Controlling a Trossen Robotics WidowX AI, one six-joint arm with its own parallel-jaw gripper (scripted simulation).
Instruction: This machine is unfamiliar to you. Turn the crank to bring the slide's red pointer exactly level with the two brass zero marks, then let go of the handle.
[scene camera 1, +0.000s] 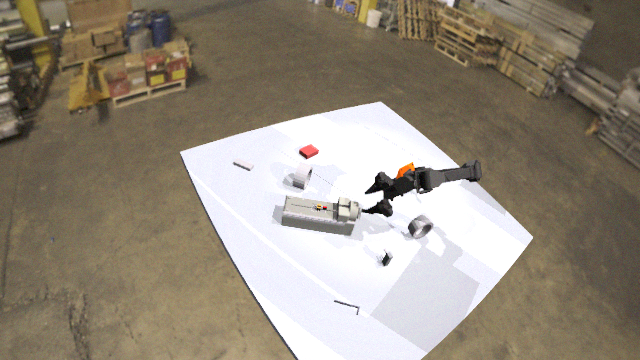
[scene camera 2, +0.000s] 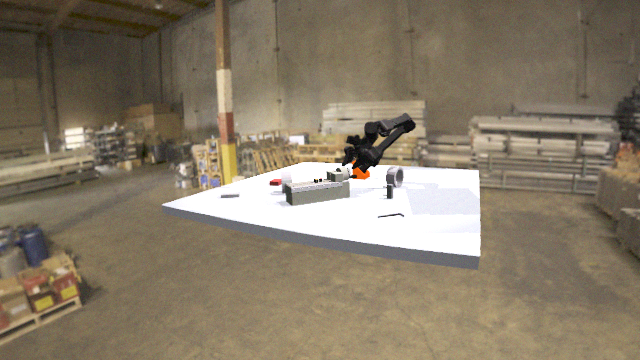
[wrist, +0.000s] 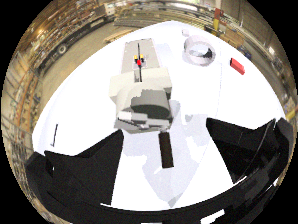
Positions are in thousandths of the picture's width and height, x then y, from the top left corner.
Scene:
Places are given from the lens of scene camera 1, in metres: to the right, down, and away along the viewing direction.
my gripper (scene camera 1: 570, 562): 0.16, 0.08, 1.21
machine (scene camera 1: 530, 607): 0.07, 0.14, 1.17

